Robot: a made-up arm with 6 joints.
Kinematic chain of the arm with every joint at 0, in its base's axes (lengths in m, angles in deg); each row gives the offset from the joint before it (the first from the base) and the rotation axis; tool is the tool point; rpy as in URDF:
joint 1: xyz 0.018 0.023 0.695 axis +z
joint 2: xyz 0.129 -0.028 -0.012 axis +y
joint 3: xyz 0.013 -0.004 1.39 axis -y
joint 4: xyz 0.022 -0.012 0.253 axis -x
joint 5: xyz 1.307 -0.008 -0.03 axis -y
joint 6: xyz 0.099 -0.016 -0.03 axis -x
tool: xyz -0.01 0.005 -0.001 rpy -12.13 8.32 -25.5
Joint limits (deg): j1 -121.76..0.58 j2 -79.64..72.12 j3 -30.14..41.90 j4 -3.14..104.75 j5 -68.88..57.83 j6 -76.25..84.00
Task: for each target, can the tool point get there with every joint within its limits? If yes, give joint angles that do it. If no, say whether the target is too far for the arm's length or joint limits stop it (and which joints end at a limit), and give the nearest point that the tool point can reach.
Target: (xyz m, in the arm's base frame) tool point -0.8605 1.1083 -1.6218
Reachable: no: joint limits stop it (at a limit: joint 1, joint 2, joint 3, joint 6) | nearest point -0.7750 -1.0490 -0.3007 | short by 2.531 m
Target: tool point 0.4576 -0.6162 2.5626
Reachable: yes | joints -49.27 -28.43 -11.94 65.17 18.23 39.59
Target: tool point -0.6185 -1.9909 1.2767
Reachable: yes | joints -104.15 29.24 -5.53 61.90 -13.13 12.26
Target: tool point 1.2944 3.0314 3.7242
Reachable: no: too far | nearest point 0.7544 1.7586 2.4865 | short by 1.856 m
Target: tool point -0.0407 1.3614 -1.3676
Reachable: no: joint limits stop it (at a limit: joint 1, joint 2, joint 3, joint 4) | nearest point 1.3328 -0.0219 -0.3043 | short by 2.221 m
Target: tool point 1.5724 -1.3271 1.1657
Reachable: yes | joints -36.46 30.99 -10.26 84.31 -51.80 -44.27
